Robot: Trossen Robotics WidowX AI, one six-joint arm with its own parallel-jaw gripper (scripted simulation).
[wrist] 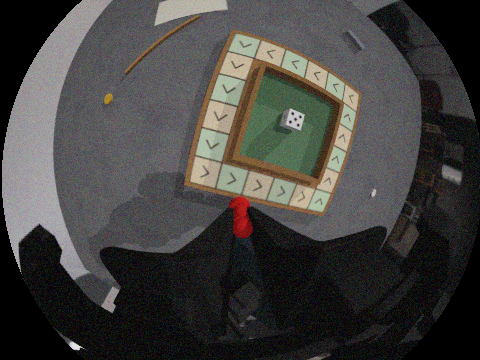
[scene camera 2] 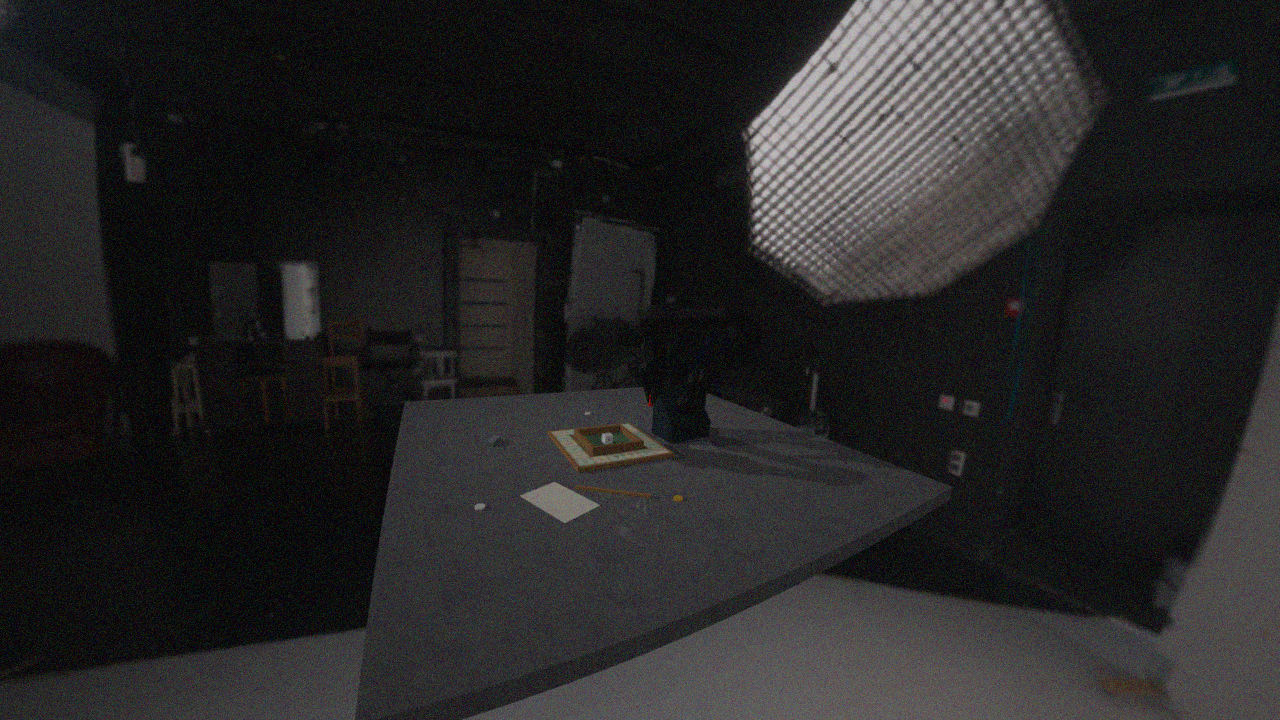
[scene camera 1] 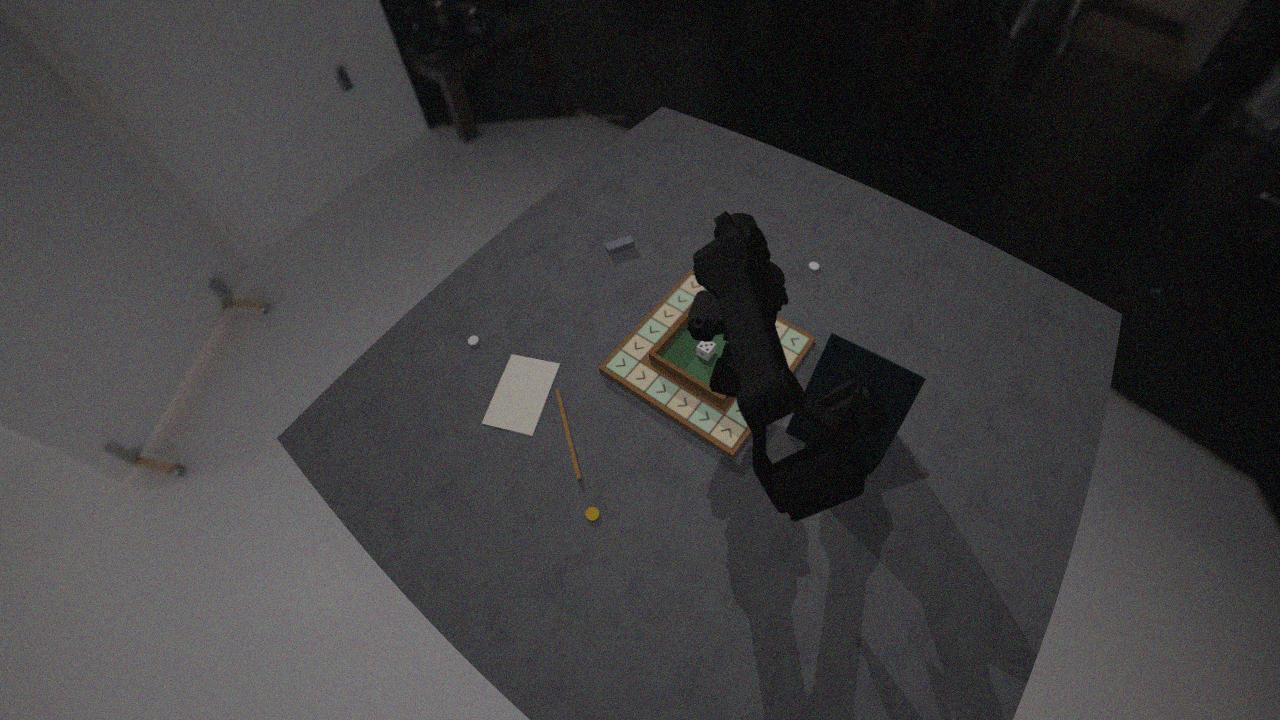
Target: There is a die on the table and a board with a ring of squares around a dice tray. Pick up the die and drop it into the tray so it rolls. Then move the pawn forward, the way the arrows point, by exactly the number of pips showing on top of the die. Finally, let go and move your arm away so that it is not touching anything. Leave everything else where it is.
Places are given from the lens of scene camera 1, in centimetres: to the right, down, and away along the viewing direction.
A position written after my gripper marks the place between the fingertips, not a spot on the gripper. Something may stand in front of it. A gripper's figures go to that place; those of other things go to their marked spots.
my gripper [scene camera 1: 744, 367]: 15, 1, 77
white sheet [scene camera 1: 521, 393]: -21, 6, 93
